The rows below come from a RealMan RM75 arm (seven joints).
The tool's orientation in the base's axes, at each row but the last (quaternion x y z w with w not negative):
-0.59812 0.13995 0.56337 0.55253
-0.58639 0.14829 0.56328 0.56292
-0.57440 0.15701 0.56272 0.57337
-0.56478 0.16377 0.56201 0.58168
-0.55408 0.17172 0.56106 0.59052
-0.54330 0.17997 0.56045 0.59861
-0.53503 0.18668 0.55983 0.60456
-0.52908 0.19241 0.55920 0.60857
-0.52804 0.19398 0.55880 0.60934
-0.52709 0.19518 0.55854 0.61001
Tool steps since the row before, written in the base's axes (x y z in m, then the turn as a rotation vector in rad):
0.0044 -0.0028 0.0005 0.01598 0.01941 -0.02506
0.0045 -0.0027 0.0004 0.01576 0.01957 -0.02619
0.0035 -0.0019 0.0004 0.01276 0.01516 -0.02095
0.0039 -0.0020 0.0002 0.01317 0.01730 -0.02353
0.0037 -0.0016 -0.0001 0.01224 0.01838 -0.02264
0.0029 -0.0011 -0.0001 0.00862 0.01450 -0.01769
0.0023 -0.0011 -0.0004 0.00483 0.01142 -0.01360
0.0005 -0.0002 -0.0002 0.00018 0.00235 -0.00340
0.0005 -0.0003 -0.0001 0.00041 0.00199 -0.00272
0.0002 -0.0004 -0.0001 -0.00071 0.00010 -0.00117
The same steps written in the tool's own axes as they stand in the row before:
-0.0003 -0.0027 -0.0045 0.03481 -0.00681 0.00144
-0.0001 -0.0030 -0.0043 0.03575 -0.00613 0.00138
-0.0001 -0.0025 -0.0031 0.02841 -0.00488 0.00062
0.0001 -0.0028 -0.0034 0.03168 -0.00458 0.00144
0.0005 -0.0027 -0.0029 0.03116 -0.00446 0.00304
0.0004 -0.0022 -0.0021 0.02412 -0.00270 0.00286
0.0005 -0.0016 -0.0019 0.01813 -0.00056 0.00311
0.0002 -0.0003 -0.0004 0.00398 0.00086 0.00071
0.0001 -0.0003 -0.0005 0.00332 0.00043 0.00057
0.0000 -0.0001 -0.0005 0.00080 0.00111 -0.00010

